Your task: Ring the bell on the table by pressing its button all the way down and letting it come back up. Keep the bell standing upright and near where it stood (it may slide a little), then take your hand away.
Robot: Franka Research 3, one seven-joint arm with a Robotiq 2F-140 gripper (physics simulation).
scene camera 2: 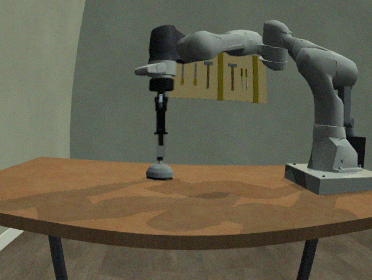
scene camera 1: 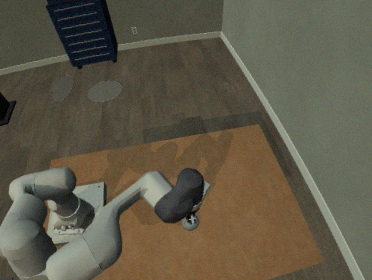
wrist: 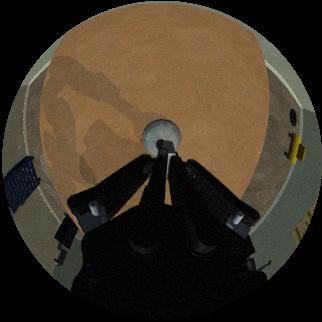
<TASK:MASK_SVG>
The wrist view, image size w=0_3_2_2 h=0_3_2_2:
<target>my gripper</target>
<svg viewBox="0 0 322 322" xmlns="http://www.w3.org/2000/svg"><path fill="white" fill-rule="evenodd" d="M170 140L163 140L162 147L158 148L156 157L151 158L151 155L146 153L140 154L93 187L72 194L67 198L67 205L84 233L81 239L82 266L72 281L70 291L100 308L121 315L143 319L169 320L188 318L228 306L247 296L267 281L266 274L263 271L252 271L247 266L248 245L245 238L249 229L259 218L258 211L241 201L196 160L187 159L182 161L181 157L174 150L173 142ZM167 179L171 205L164 203L165 181ZM149 177L138 205L132 206L113 217Z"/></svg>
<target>grey dome-shaped bell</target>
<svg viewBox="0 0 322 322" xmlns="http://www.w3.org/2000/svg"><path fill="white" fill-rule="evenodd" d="M171 120L155 119L144 128L142 134L143 145L152 155L157 156L157 150L159 147L162 147L163 140L172 141L175 151L179 147L180 131Z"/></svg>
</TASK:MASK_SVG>
